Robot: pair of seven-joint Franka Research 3 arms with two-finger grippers.
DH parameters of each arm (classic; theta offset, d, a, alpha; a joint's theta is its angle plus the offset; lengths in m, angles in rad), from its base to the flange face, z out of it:
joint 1: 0 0.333 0 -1.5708
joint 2: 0 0 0 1.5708
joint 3: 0 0.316 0.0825 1.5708
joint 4: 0 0 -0.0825 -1.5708
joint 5: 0 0.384 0 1.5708
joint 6: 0 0 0.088 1.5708
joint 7: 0 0.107 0 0
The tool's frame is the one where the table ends.
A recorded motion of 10 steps. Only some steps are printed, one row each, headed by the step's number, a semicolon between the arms.
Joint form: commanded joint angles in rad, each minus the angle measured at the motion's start. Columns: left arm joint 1, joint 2, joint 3, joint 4, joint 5, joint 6, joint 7; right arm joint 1, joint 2, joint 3, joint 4, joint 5, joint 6, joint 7.
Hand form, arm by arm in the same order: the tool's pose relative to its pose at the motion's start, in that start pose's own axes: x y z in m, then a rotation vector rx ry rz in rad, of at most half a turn. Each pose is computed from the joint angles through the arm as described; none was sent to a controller.
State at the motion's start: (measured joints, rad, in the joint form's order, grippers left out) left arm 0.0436 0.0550 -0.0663 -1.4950 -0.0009 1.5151 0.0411; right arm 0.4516 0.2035 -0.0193 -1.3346 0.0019 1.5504 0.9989
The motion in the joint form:
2: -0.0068 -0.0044 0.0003 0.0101 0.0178 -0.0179 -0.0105; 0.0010 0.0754 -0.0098 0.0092 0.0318 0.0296 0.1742
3: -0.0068 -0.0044 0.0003 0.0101 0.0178 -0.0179 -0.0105; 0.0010 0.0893 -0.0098 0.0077 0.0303 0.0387 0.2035
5: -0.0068 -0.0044 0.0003 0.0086 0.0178 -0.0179 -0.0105; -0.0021 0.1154 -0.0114 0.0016 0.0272 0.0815 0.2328
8: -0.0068 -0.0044 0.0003 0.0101 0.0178 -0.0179 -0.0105; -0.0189 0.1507 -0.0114 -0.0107 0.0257 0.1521 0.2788
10: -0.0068 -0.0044 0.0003 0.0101 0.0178 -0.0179 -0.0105; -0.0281 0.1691 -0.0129 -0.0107 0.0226 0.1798 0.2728
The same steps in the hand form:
2: -0.0032 0.0019 -0.0056 0.0182 -0.0040 -0.0053; 0.0130 -0.0186 0.0406 -0.0193 -0.0416 0.1833
3: -0.0032 0.0019 -0.0056 0.0182 -0.0040 -0.0053; 0.0153 -0.0220 0.0494 -0.0264 -0.0425 0.2128
5: -0.0032 0.0019 -0.0049 0.0181 -0.0055 -0.0053; 0.0235 -0.0287 0.0657 -0.0194 -0.0334 0.2475
8: -0.0032 0.0019 -0.0056 0.0182 -0.0040 -0.0053; 0.0404 -0.0339 0.0889 -0.0004 -0.0206 0.3113
10: -0.0032 0.0019 -0.0056 0.0182 -0.0040 -0.0053; 0.0500 -0.0350 0.0989 0.0063 -0.0126 0.3158

